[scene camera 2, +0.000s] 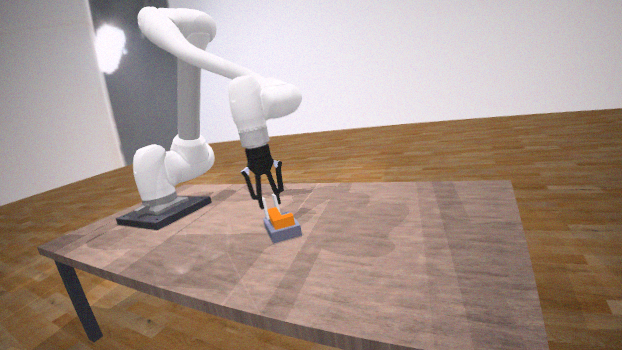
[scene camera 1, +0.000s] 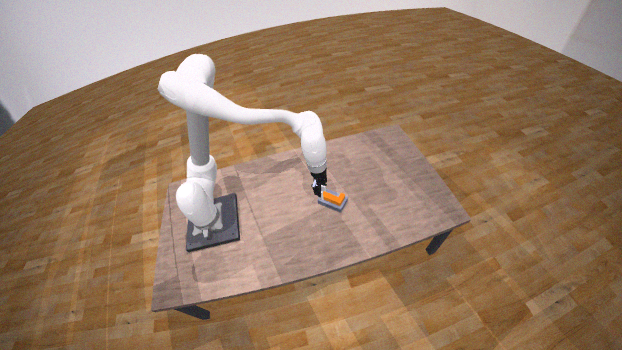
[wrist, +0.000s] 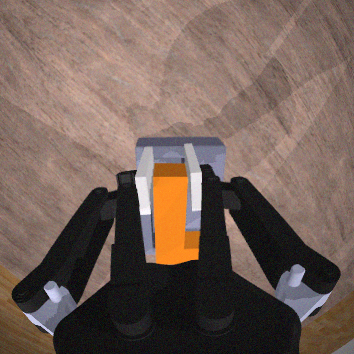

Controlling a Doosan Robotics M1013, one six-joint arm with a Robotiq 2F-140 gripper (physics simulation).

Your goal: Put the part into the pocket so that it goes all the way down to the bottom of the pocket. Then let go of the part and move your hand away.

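Frame: origin at the arm's base, x ahead, y left, z up, level; metres.
Where they show: gripper, fingertip midpoint: (scene camera 1: 322, 196) (wrist: 168, 159); arm's base at its link origin: (scene camera 2: 162, 206) (scene camera 1: 208, 219).
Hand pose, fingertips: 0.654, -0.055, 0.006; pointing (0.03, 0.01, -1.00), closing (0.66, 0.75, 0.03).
Things, the pixels of their top centre, and the offset from my fingertips, as dx, dy, dz. Level surfaces: height alone.
- orange L-shaped part at its top centre: (wrist: 185, 226) (scene camera 2: 279, 212) (scene camera 1: 333, 194) +0.052, -0.032, +0.030
- grey-blue block at its top centre: (wrist: 180, 208) (scene camera 2: 280, 221) (scene camera 1: 332, 198) +0.048, -0.032, +0.000
- wooden table at its surface level: dz -0.036
The orange L-shaped part (scene camera 1: 333, 198) (scene camera 2: 281, 220) (wrist: 170, 215) is over the grey-blue block (scene camera 1: 330, 205) (scene camera 2: 287, 234) (wrist: 214, 156) that has the pocket. Much of the part stands above the block's top face in scene camera 2, and its underside looks level with that face or slightly below. My gripper (scene camera 1: 322, 190) (scene camera 2: 271, 205) (wrist: 168, 159) points down and is shut on the part's long arm, with a white finger pad on each side. The part and fingers hide most of the pocket, so its depth in the pocket cannot be told.
The block rests on the wooden table (scene camera 1: 400, 200) (scene camera 2: 400, 280) (wrist: 75, 100), near its middle. The arm's dark base plate (scene camera 1: 229, 220) (scene camera 2: 192, 207) is on the table to the left of the block in both scene views.
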